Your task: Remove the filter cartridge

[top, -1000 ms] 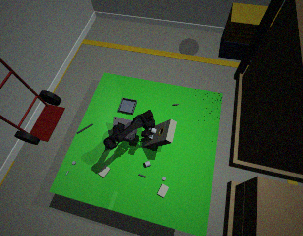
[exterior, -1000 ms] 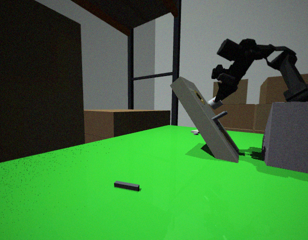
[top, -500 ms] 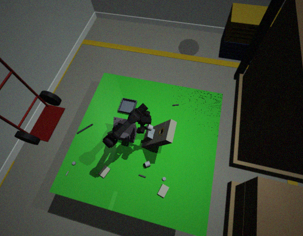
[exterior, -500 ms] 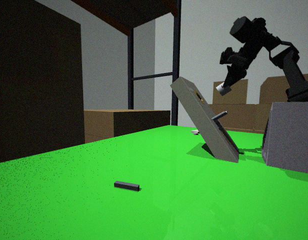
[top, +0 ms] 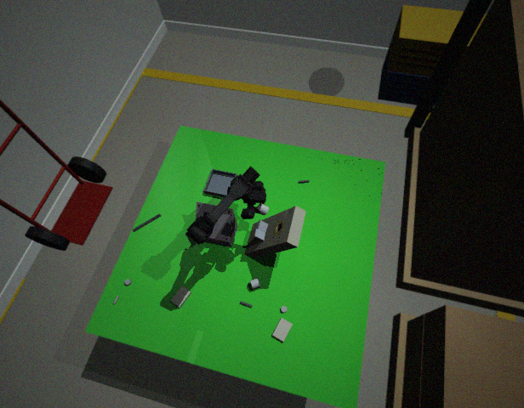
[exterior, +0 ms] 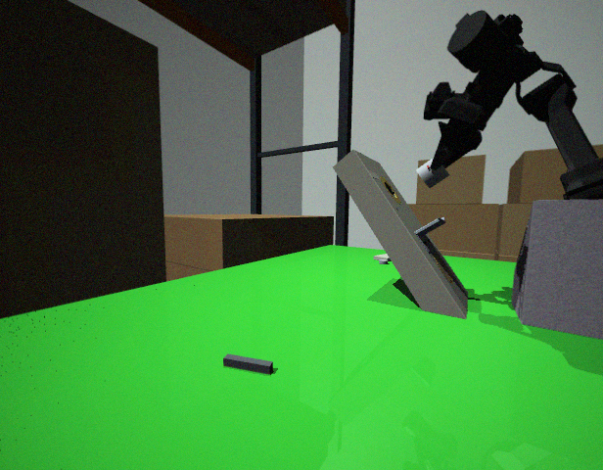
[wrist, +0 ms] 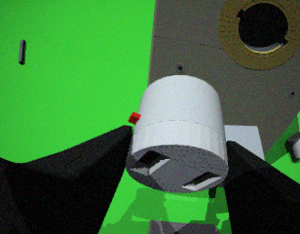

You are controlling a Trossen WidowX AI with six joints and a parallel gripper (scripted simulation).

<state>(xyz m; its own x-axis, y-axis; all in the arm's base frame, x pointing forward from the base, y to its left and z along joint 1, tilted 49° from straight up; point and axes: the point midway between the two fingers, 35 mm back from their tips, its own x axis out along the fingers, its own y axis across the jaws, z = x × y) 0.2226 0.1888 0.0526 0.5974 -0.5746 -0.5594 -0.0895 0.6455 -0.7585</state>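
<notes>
My gripper tip is 340 mm past the square tray, 260 mm above it and 190 mm to the right of it. Round my gripper tip: grey service panel 110 mm below, 70 mm ahead, 60 mm to the right; then grey ledge 130 mm below, 60 mm to the right, 20 mm ahead; then white round filter cartridge right at my gripper tip.
</notes>
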